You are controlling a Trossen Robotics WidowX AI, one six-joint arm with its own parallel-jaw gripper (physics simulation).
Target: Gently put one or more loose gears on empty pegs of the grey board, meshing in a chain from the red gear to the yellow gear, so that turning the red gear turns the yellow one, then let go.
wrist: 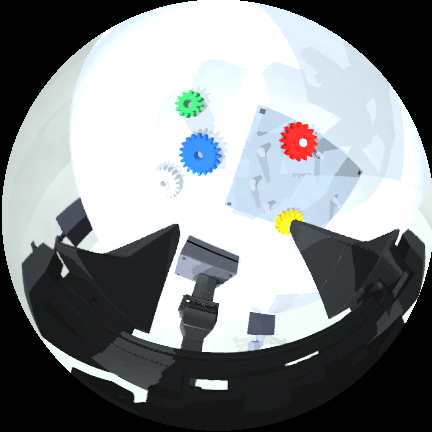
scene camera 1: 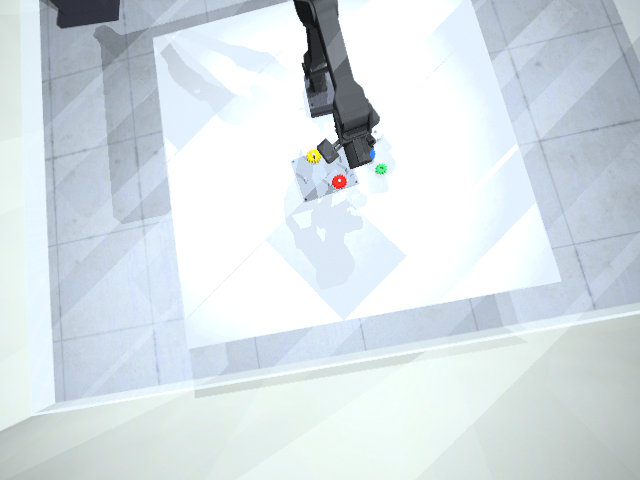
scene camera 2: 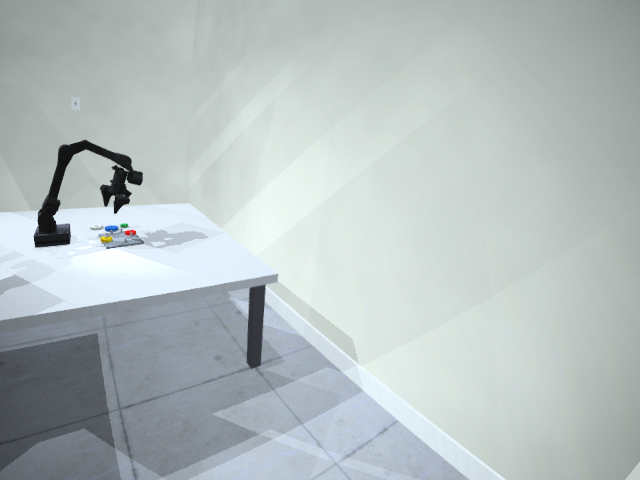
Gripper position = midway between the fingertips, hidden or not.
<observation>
The gripper (wrist: 236, 227) is open, holding nothing. Also in view: a blue gear (wrist: 194, 143). Further things: a grey board (scene camera 1: 319, 174) and a red gear (wrist: 296, 131).
The grey board shows as well in the wrist view (wrist: 307, 185).
</observation>
